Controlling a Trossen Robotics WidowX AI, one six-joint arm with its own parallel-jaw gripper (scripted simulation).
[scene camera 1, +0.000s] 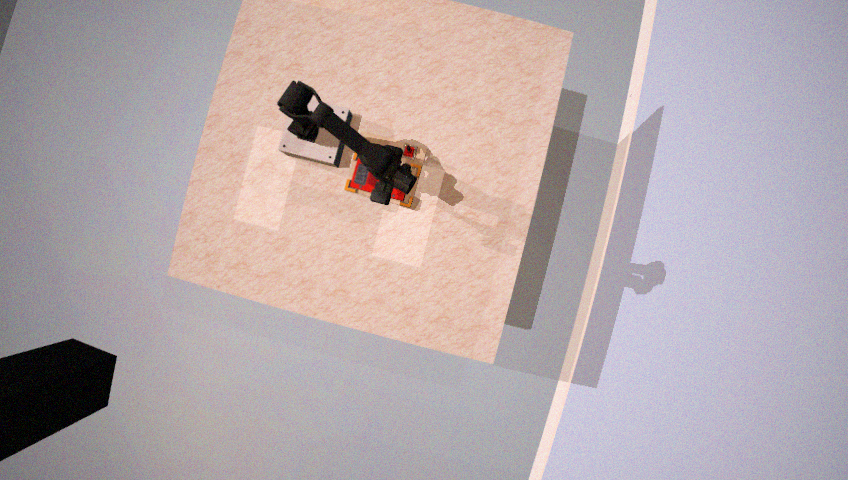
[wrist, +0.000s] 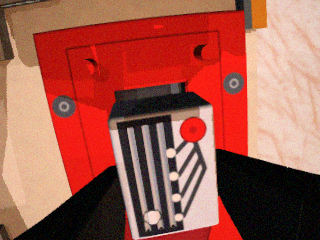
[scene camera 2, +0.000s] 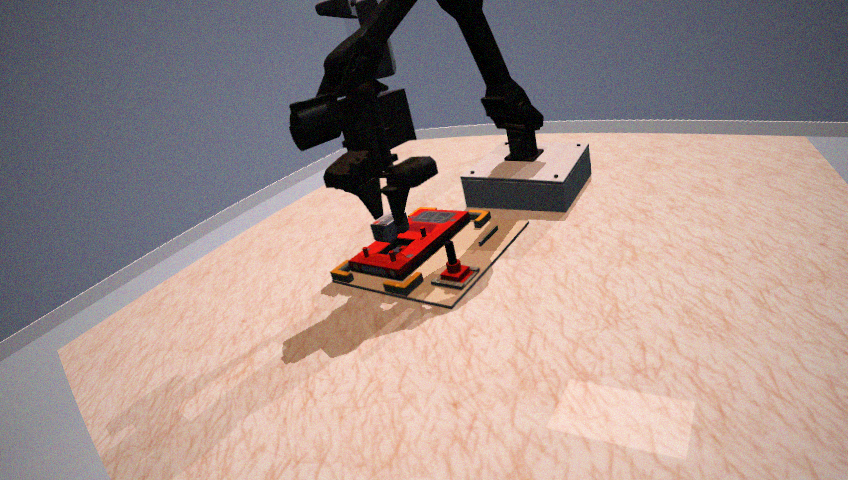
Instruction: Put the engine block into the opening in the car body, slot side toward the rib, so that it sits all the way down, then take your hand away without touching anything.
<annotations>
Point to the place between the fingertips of my gripper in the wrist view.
166, 168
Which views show the engine block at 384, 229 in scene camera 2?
The wrist view and scene camera 2 only.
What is my gripper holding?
An engine block.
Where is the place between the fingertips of my gripper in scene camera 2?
390, 223
</annotations>
